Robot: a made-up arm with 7 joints.
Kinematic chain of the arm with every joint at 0, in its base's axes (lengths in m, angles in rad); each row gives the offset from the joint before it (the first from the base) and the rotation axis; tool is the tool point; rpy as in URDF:
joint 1: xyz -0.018 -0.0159 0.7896 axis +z
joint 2: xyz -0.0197 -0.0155 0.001 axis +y
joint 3: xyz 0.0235 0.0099 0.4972 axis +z
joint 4: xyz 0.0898 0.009 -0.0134 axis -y
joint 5: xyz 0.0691 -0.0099 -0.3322 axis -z
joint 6: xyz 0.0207 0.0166 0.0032 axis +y
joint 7: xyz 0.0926 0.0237 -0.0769 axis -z
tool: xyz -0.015 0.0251 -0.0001 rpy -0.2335 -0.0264 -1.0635
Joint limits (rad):
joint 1: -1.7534..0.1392
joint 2: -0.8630..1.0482
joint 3: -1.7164..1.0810
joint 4: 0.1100..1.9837
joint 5: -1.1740..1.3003
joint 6: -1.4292..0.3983
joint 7: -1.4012..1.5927
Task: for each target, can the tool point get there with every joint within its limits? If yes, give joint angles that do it. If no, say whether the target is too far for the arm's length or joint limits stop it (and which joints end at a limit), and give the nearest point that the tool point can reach.
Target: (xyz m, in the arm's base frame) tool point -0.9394 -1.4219 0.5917
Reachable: no: too far | nearest point -0.4455 -0.8074 0.8159 | short by 0.820 m
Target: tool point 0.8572 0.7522 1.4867
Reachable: no: too far | nearest point 0.6009 0.4554 1.2799 | short by 0.443 m
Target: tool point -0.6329 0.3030 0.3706
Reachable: no: joint limits stop it (at a limit: joint 2, joint 3, joint 5, joint 7) | nearest point -0.4517 0.2090 0.8019 | short by 0.477 m
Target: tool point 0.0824 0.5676 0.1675
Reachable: no: joint limits stop it (at a limit: joint 1, joint 2, joint 6, joint 7) | nearest point 0.2500 0.3317 0.5651 | short by 0.492 m
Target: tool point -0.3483 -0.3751 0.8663
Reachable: yes | joints -1.4402 0.4850 -1.1738 0.5248 -0.1209 -0.1079 -0.1059
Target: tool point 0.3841 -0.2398 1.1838
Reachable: yes | joints -0.5406 0.0366 -0.2804 0.9992 -0.7811 -0.8539 0.2438
